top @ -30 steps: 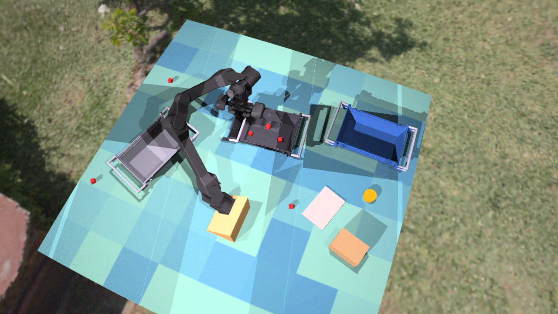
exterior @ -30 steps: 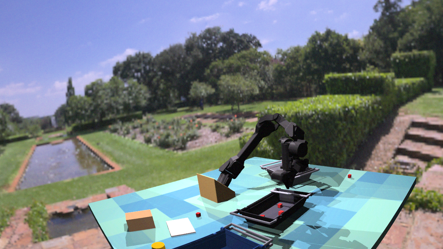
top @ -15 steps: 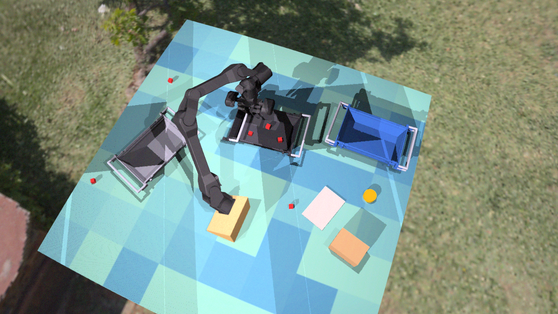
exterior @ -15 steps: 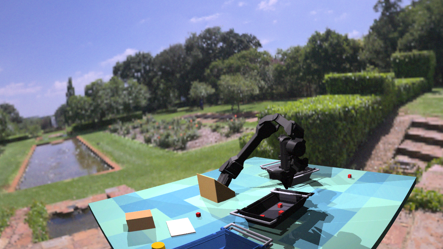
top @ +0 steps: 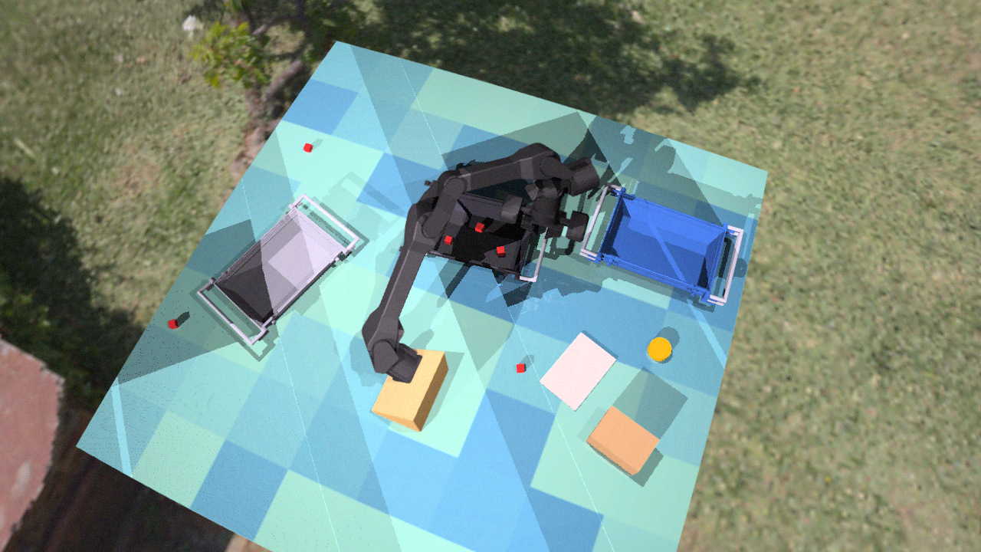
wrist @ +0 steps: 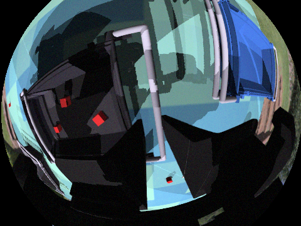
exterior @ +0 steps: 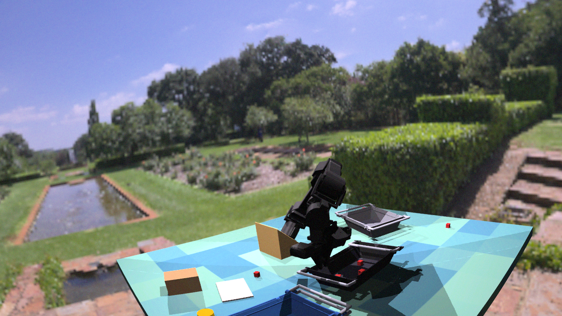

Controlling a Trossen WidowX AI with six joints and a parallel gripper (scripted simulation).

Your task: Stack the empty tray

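Right now my gripper tip is 280 mm past the grey tray, 540 mm to the right of it and 50 mm above it. The rest, counted from my gripper tip: yellow disc (120 mm behind, 340 mm to the right, 90 mm below); then white flat plate (240 mm behind, 180 mm to the right, 90 mm below); then brown box (350 mm behind, 320 mm to the right, 60 mm below).
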